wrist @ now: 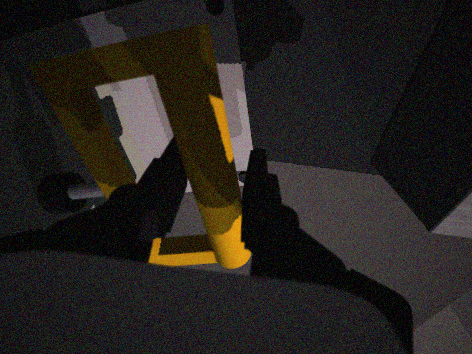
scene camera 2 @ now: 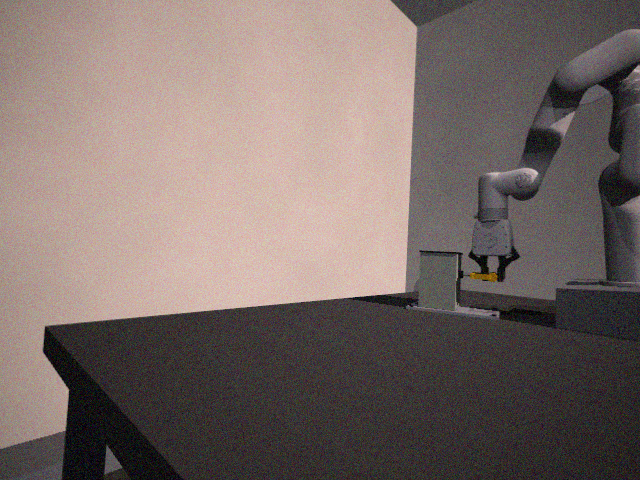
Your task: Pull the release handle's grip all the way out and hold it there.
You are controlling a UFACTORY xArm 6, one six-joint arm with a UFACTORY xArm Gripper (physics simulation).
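The release handle's yellow grip is a D-shaped frame with a thick round outer bar. It stands out sideways from a pale upright box, with a short thin rod between them in the scene view. My gripper points down over the grip, with one dark finger on each side of the thick bar. The fingers are drawn in close along both sides of the bar, so the gripper is shut on the grip. The lower ends of the fingers are dark and partly hard to make out.
The box stands on a pale base plate at the far edge of the dark table. The robot's grey pedestal is to the right in the scene view. A large light wall rises behind the table.
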